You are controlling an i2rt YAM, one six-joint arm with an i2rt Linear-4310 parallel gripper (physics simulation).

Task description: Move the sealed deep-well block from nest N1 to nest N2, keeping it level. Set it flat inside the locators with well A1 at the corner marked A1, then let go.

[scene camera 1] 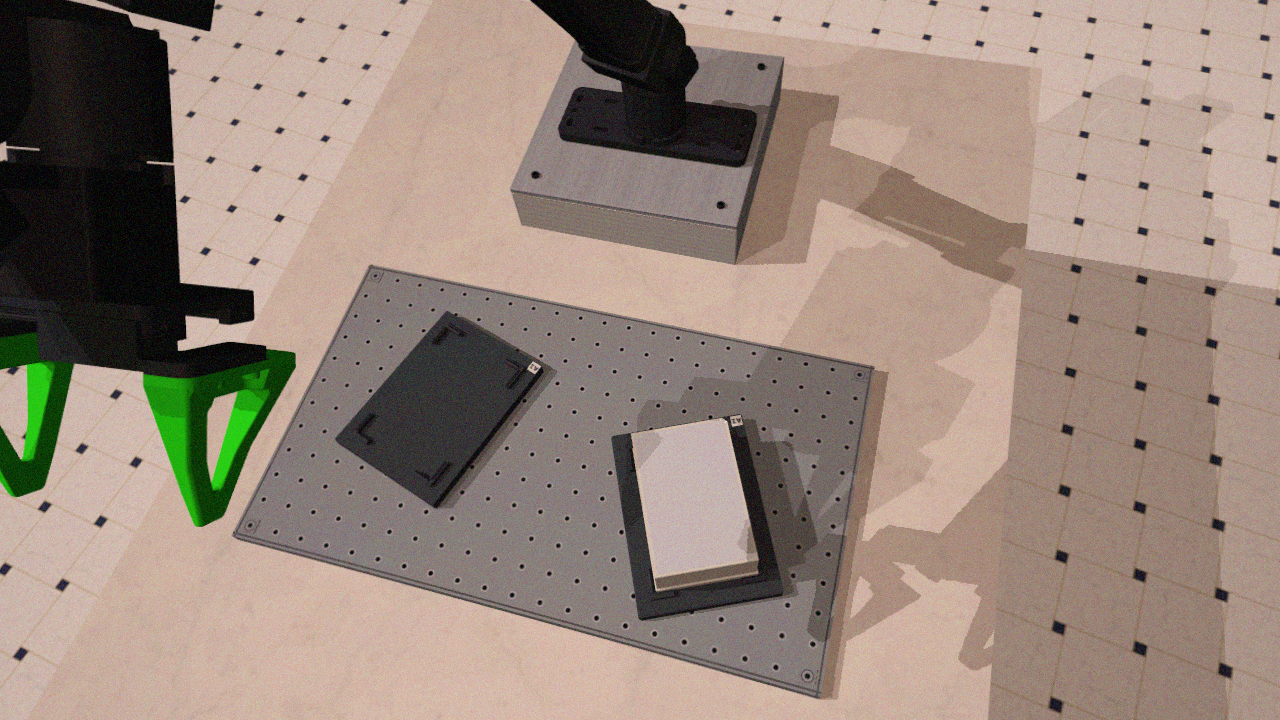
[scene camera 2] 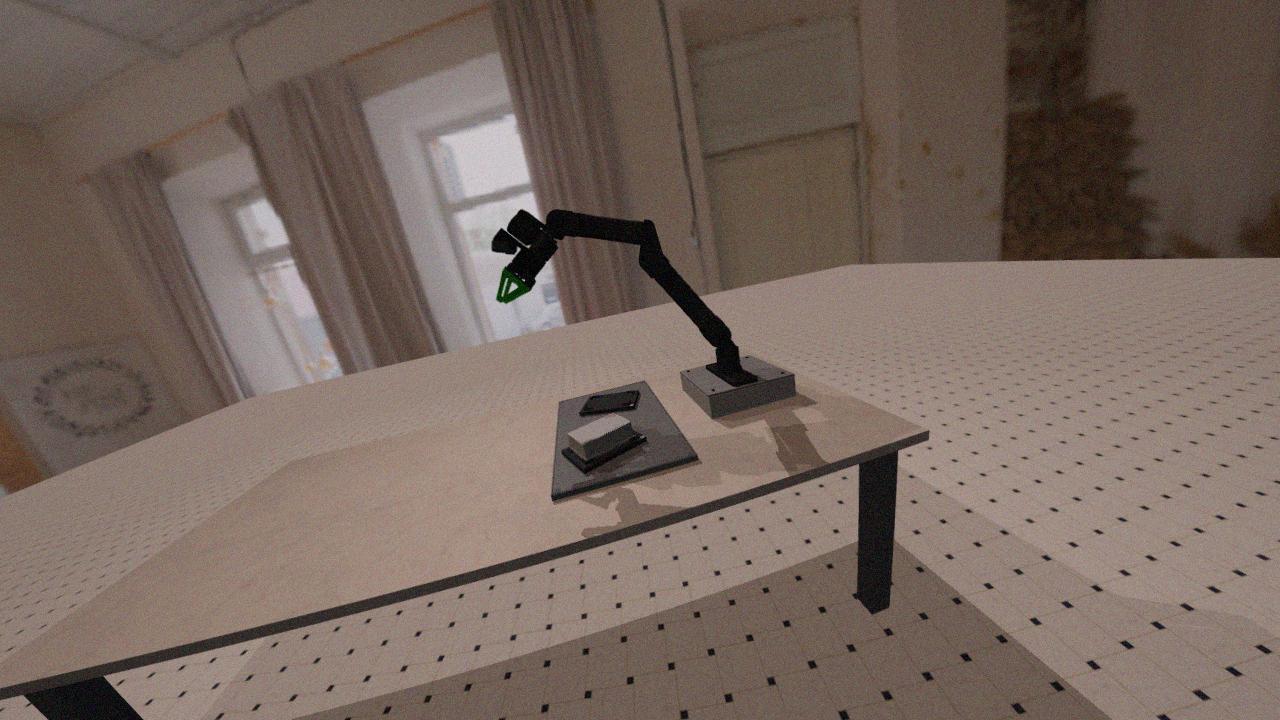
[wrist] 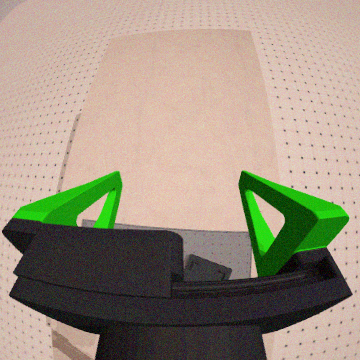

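Seen in the pictures: gripper, fingertip midpoint: (scene camera 1: 116, 507) (scene camera 2: 501, 301) (wrist: 179, 177); arm's base, origin of the base link: (scene camera 1: 657, 129) (scene camera 2: 729, 374).
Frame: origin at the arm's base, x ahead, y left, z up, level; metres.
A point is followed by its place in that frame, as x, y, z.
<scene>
The sealed deep-well block (scene camera 1: 693, 501) {0.387, 0.136, 0.005} (scene camera 2: 601, 436) {0.380, 0.177, 0.003}, white-topped with pale sides, sits in the dark nest N1 (scene camera 1: 636, 537) {0.417, 0.092, -0.037} (scene camera 2: 588, 463) {0.419, 0.204, -0.037}. An A1 label (scene camera 1: 735, 420) {0.290, 0.150, -0.037} shows at that nest's upper right corner in scene camera 1. The dark nest N2 (scene camera 1: 438, 411) {0.347, -0.120, -0.037} (scene camera 2: 610, 402) {0.337, -0.108, -0.037} (wrist: 207, 268) {0.396, -0.138, -0.037} is empty, with corner locators and an A1 label (scene camera 1: 534, 367) {0.282, -0.047, -0.037} at its right corner in scene camera 1. My gripper (scene camera 1: 112, 508) {0.555, -0.087, 0.314} (scene camera 2: 503, 300) {0.555, -0.087, 0.314} (wrist: 179, 177) {0.555, -0.087, 0.314} is open and empty, high above the table and well away from the block. The block does not show in the wrist view.
Both nests stand on a grey perforated board (scene camera 1: 572, 501) {0.396, 0.026, -0.049} (scene camera 2: 666, 438) {0.239, 0.165, -0.049} (wrist: 227, 245) {0.460, -0.191, -0.049}, turned at different angles. The arm's grey base block (scene camera 1: 626, 210) {0.108, -0.003, -0.002} (scene camera 2: 756, 391) {-0.020, 0.109, -0.020} stands beside the board on the table (scene camera 1: 179, 644) {0.595, -0.265, -0.062} (scene camera 2: 402, 501) {0.852, 0.116, -0.062} (wrist: 180, 110) {0.902, -0.030, -0.062}. Arm shadows fall across N1's side of the board.
</scene>
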